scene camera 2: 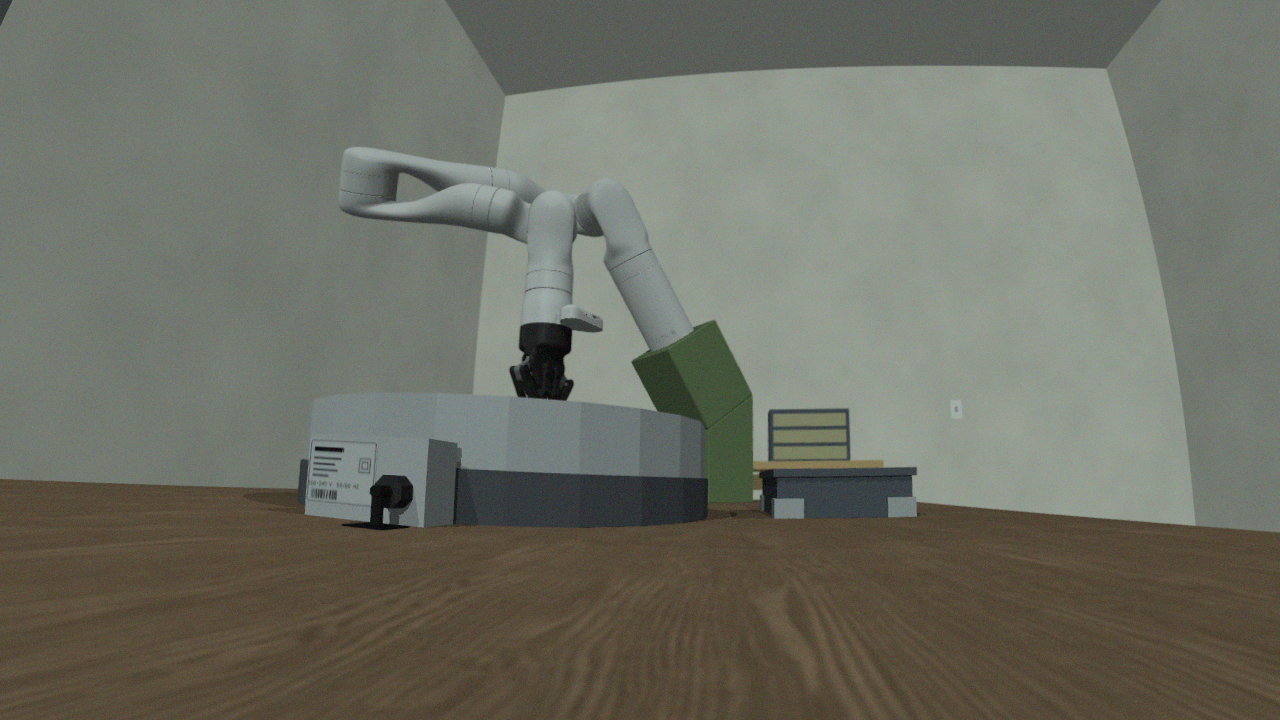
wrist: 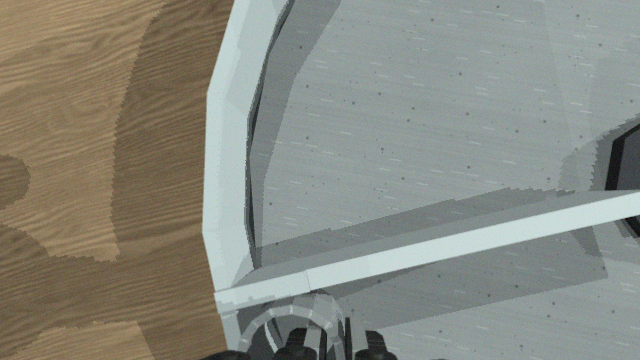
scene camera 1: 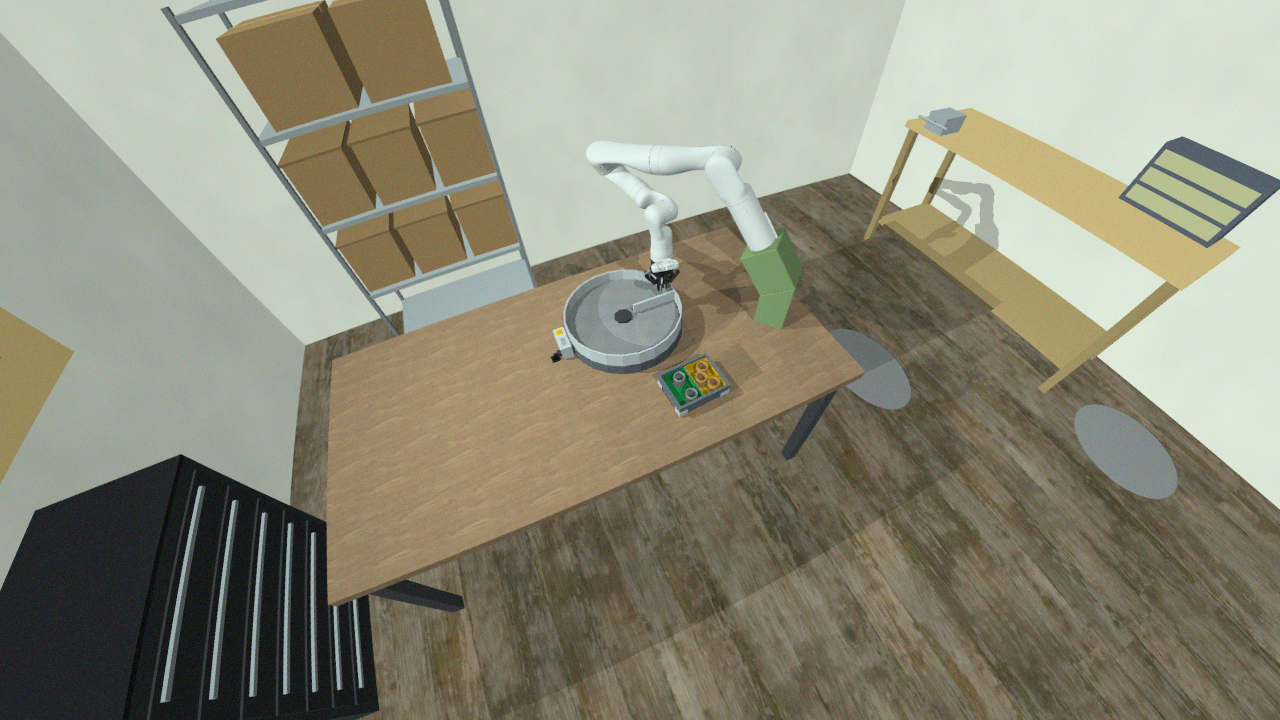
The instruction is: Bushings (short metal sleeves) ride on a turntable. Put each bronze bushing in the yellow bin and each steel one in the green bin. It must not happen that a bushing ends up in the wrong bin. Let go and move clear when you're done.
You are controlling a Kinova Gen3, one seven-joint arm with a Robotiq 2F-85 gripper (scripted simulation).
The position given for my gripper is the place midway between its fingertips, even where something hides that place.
Note:
I see my gripper [wrist: 335, 341] and a bin tray [scene camera 2: 828, 492].
The bin tray shows as well in scene camera 1 [scene camera 1: 676, 396].

